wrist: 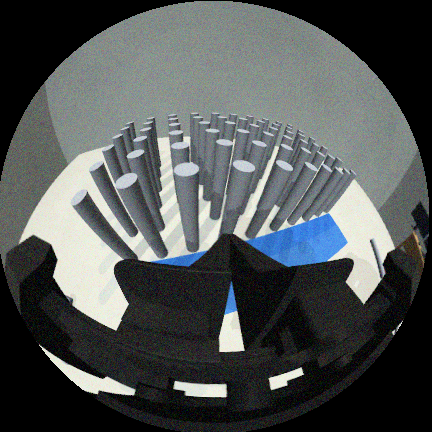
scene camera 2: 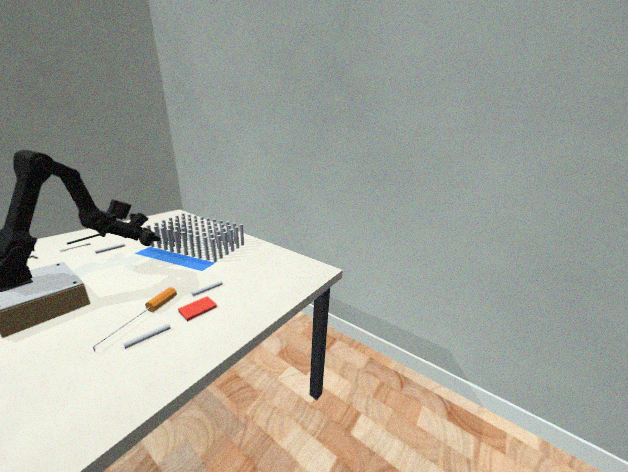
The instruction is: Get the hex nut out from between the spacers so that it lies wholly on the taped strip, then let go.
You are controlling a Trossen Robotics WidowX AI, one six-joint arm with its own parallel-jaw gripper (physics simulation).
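Frame: origin at the arm's base, x ahead, y left, z up, level; centimetres.
Seen in the pictures: gripper, between the fingertips: [wrist: 227, 239] [scene camera 2: 160, 239]; arm's base, origin of its link: [scene camera 2: 13, 283].
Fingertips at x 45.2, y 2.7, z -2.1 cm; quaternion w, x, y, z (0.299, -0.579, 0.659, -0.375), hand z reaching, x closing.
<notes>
Offsets run from my fingertips to a thing's top centre. "pt": to the spot under its first point. Level surfaces: height alone.
Grey upright spacers [scene camera 2: 190, 241] [wrist: 186, 210] stand in several rows on the table. The blue taped strip @[pt dz -6.9, dx -0.7, dy -9.8 cm] [scene camera 2: 175, 259] [wrist: 305, 239] lies flat along the near side of the rows; in the wrist view the fingers cover part of it. My gripper [scene camera 2: 157, 238] [wrist: 227, 239] is shut and empty, its fingertips together. It is above the strip, close in front of the nearest row of spacers, toward the strip's left end in the scene view. The hex nut cannot be made out in either view; the spacers or my fingers may hide it.
On the white table @[dz -7.0 cm] [scene camera 2: 263, 284] lie an orange-handled screwdriver @[dz -3.4, dx -30.0, dy -36.8 cm] [scene camera 2: 161, 299], a red block @[dz -5.8, dx -17.4, dy -46.9 cm] [scene camera 2: 197, 308] and loose grey rods @[dz -5.4, dx -32.6, dy -46.1 cm] [scene camera 2: 147, 336] @[dz -5.4, dx -8.3, dy -40.4 cm] [scene camera 2: 207, 288] @[dz -5.4, dx -11.1, dy +21.9 cm] [scene camera 2: 110, 248]. A thin black rod @[dz -6.1, dx -9.4, dy +42.9 cm] [scene camera 2: 83, 238] lies at the back left. The table's right edge lies beyond the red block.
</notes>
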